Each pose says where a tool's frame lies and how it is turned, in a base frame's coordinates. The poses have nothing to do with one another.
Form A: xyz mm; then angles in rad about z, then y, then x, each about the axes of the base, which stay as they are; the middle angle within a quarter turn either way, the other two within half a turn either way.
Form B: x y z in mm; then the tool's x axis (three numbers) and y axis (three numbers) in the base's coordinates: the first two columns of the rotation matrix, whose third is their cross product. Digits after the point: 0 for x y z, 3 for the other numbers.
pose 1, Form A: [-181, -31, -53, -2.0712, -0.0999, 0.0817]
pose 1, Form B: [-181, -31, -53, -0.477, -0.871, -0.119, 0.873, -0.485, 0.048]
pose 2, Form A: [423, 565, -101, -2.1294, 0.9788, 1.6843]
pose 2, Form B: [423, 565, -101, -0.296, -0.341, -0.892, 0.473, 0.759, -0.447]
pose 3, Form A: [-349, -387, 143, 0.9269, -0.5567, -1.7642]
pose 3, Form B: [-349, -387, 143, 0.510, 0.158, -0.846, -0.679, -0.530, -0.508]
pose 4, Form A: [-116, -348, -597, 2.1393, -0.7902, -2.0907]
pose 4, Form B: [-116, -348, -597, -0.379, -0.751, -0.541, -0.593, -0.252, 0.765]
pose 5, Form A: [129, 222, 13, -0.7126, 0.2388, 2.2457]
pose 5, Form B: [129, 222, 13, 0.735, 0.548, -0.399, 0.635, -0.352, 0.687]
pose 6, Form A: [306, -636, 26, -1.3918, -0.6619, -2.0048]
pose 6, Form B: [306, -636, 26, 0.140, 0.513, 0.847, 0.776, 0.474, -0.416]
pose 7, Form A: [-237, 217, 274, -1.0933, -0.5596, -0.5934]
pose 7, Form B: [-237, 217, 274, 0.389, -0.600, 0.699, 0.753, 0.645, 0.134]
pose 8, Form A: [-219, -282, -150, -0.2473, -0.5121, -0.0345]
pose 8, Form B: [-219, -282, -150, 0.845, -0.228, 0.483, 0.213, 0.973, 0.086]
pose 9, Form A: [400, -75, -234, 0.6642, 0.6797, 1.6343]
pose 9, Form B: [400, -75, -234, 0.612, 0.455, 0.647, -0.479, -0.437, 0.761]
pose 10, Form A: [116, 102, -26, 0.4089, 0.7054, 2.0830]
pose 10, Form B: [116, 102, -26, 0.699, 0.324, 0.638, -0.303, -0.674, 0.673]
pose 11, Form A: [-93, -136, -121, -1.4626, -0.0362, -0.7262]
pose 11, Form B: [-93, -136, -121, 0.108, -0.741, 0.663, 0.994, 0.105, -0.045]
